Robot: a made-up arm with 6 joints.
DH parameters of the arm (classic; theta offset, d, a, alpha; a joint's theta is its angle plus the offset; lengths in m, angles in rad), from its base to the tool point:
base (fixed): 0 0.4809 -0.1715 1.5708
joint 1: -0.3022 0 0.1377 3.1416
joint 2: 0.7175 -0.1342 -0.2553 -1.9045
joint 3: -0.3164 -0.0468 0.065 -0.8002
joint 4: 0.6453 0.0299 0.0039 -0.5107
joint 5: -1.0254 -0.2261 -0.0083 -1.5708
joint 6: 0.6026 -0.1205 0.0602 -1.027
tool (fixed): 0.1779 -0.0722 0 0
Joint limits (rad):
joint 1: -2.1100..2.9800
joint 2: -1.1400..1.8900
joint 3: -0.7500..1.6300
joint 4: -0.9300..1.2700
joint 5: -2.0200..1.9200
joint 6: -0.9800..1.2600
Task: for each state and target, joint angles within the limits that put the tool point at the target. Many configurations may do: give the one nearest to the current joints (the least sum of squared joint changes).
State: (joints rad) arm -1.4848 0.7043 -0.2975 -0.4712 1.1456 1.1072
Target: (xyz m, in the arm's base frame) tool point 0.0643 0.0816 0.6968
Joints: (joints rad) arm -1.2891 0.2035 -0.3764 -0.8430 0.8468 0.7679
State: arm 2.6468 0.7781 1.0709 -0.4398 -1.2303 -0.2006
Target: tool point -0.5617 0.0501 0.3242
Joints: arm 2.9313 0.9707 0.4704 -0.8408 -1.2279 -0.1945
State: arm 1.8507 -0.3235 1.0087 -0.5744 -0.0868 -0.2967
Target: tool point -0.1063 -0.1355 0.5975
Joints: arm 1.9982 -0.4971 1.2723 -0.1614 0.1896 -0.1239
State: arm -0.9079 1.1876 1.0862 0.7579 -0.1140 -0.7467
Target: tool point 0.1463 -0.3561 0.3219
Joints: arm -0.4913 1.0489 1.5418 1.2700 0.3832 -0.6249
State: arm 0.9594 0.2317 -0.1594 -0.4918 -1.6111 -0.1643
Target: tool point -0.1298 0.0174 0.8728
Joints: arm 0.4992 0.3978 -0.0767 -0.6036 -1.7506 -0.3833
